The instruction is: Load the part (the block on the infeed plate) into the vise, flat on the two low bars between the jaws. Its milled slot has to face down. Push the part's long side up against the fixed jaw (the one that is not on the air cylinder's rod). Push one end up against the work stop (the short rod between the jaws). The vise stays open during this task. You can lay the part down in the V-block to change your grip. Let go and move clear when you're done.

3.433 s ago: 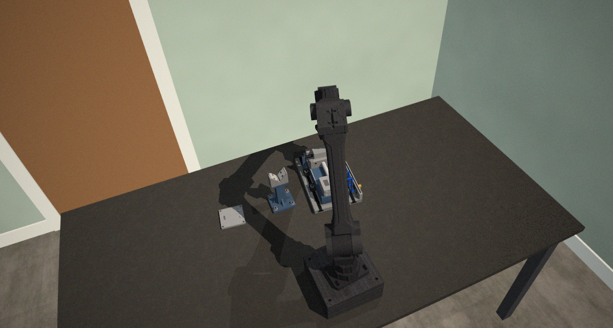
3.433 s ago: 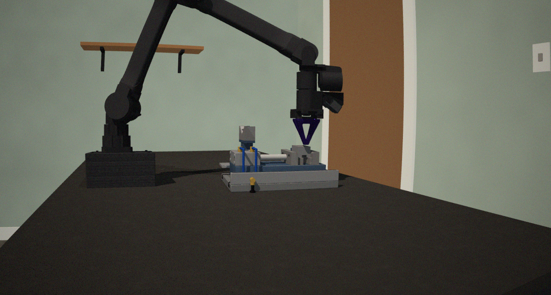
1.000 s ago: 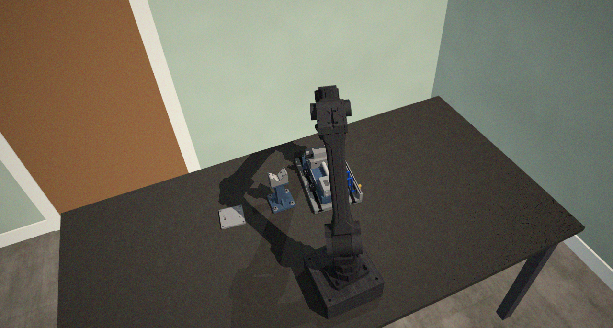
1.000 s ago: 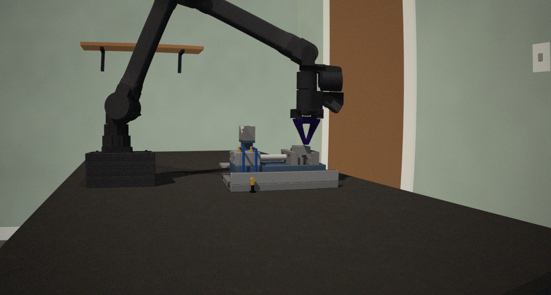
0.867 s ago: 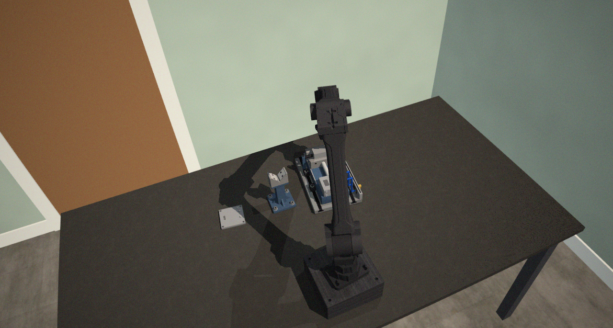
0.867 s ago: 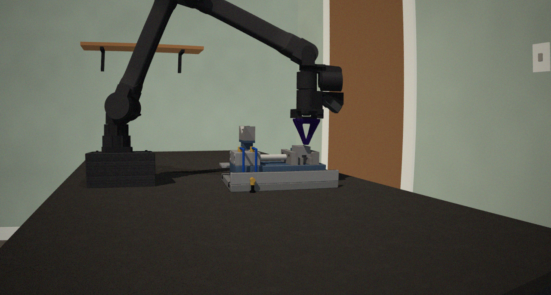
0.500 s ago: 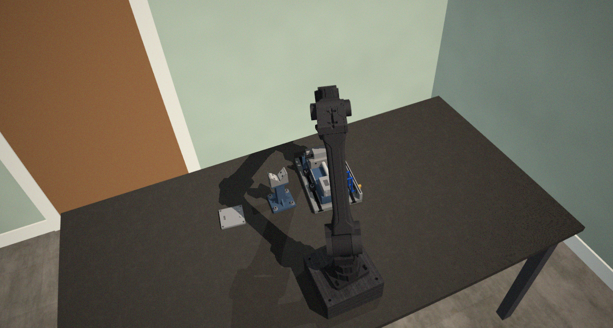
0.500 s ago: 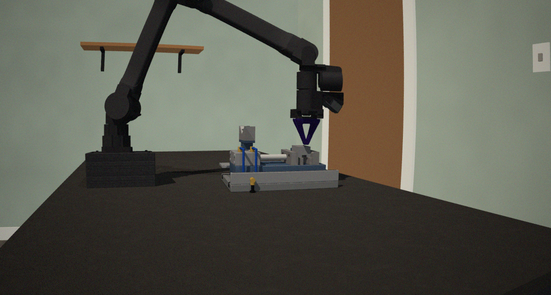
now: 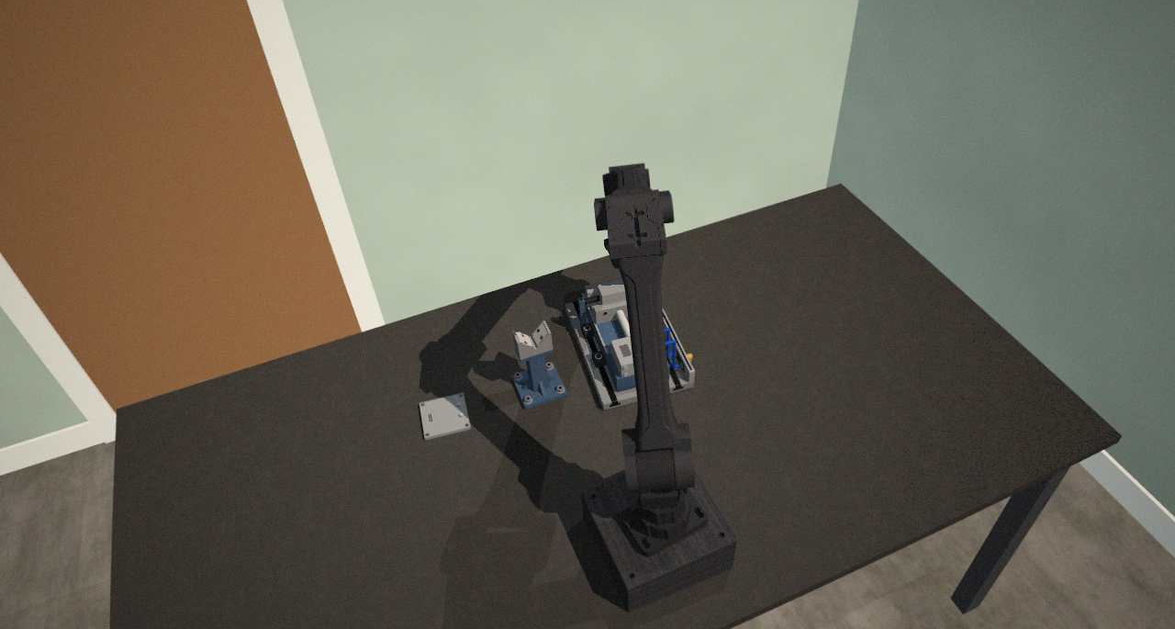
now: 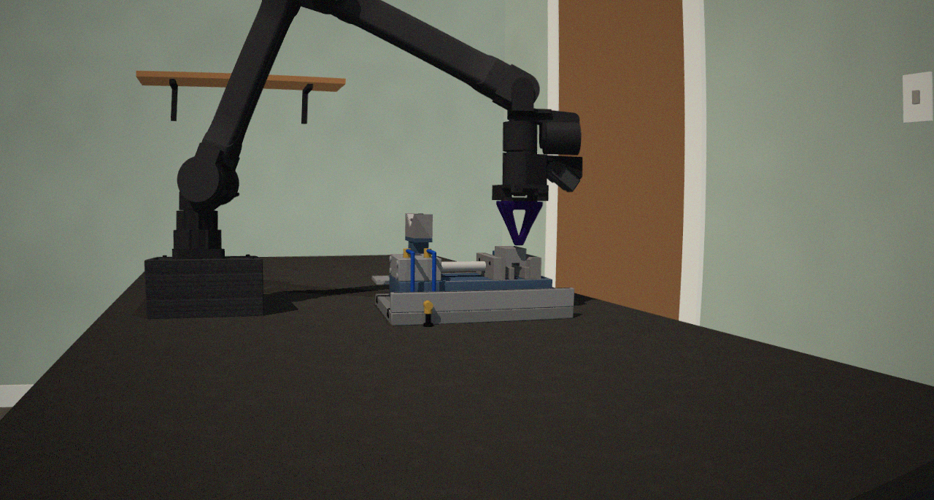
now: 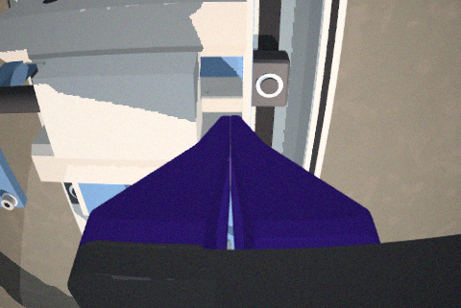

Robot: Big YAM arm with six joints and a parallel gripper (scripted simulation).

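My hand is 4 cm to the right of the part, 4 cm above it and 1 cm short of it. The rest, counted from my hand: grey infeed plate 46 cm to the left, 12 cm below, 4 cm behind.
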